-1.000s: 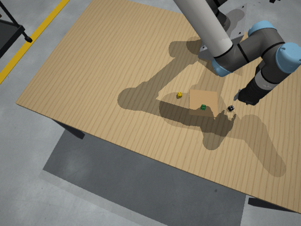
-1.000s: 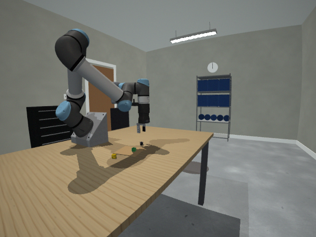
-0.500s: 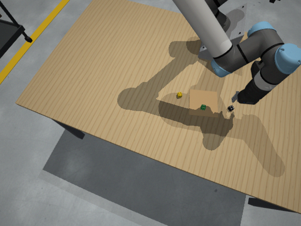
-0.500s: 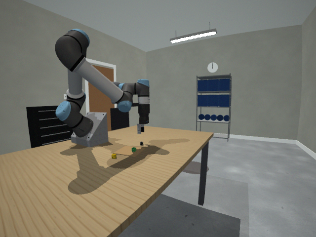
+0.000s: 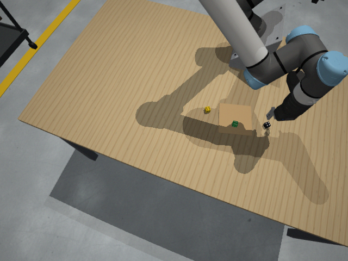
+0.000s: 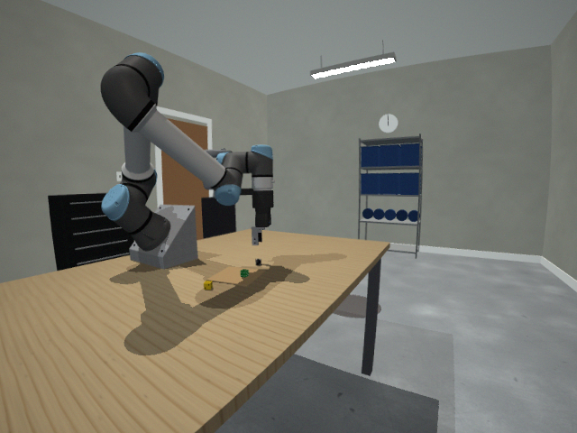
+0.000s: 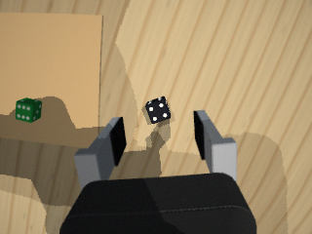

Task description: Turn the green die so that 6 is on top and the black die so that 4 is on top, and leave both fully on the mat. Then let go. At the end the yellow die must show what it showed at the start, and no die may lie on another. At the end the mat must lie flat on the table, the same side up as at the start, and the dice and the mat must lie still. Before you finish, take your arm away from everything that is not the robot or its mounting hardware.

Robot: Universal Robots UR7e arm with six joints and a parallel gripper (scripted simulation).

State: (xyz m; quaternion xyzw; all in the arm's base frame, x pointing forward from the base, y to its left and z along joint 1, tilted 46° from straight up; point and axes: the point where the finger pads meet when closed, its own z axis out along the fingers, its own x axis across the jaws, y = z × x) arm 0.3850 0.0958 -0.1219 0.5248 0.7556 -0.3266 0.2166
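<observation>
The black die is 9 cm below my hand. From my hand the other things lie so: green die (13 cm to the right, 8 cm below, 4 cm ahead); yellow die (26 cm to the right, 9 cm below); tan mat (14 cm to the right, 9 cm below, 1 cm ahead).
</observation>
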